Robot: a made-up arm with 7 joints. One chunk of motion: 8 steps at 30 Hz.
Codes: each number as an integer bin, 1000 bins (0 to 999) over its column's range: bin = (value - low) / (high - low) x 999, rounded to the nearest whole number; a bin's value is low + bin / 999 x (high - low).
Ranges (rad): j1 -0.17..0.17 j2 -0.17..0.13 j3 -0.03..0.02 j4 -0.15..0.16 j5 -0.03..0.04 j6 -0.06..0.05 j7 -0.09..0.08
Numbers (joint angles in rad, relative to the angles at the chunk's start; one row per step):
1: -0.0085 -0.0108 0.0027 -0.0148 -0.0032 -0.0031 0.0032
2: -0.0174 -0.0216 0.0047 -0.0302 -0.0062 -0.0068 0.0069
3: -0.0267 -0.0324 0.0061 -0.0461 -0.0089 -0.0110 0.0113
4: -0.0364 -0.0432 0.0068 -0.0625 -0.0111 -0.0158 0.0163
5: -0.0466 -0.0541 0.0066 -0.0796 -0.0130 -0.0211 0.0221
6: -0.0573 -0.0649 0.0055 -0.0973 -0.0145 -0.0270 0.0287
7: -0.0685 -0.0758 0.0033 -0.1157 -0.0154 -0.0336 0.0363
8: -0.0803 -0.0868 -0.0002 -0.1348 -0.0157 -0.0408 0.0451
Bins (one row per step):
1: 475 530 653 436 382 517 548
2: 448 494 693 386 340 483 569
3: 421 458 721 335 301 445 595
4: 393 422 735 282 270 401 625
5: 363 386 731 227 243 353 659
6: 331 350 709 170 221 300 698
7: 298 314 665 111 208 240 742
8: 264 277 595 49 204 174 794

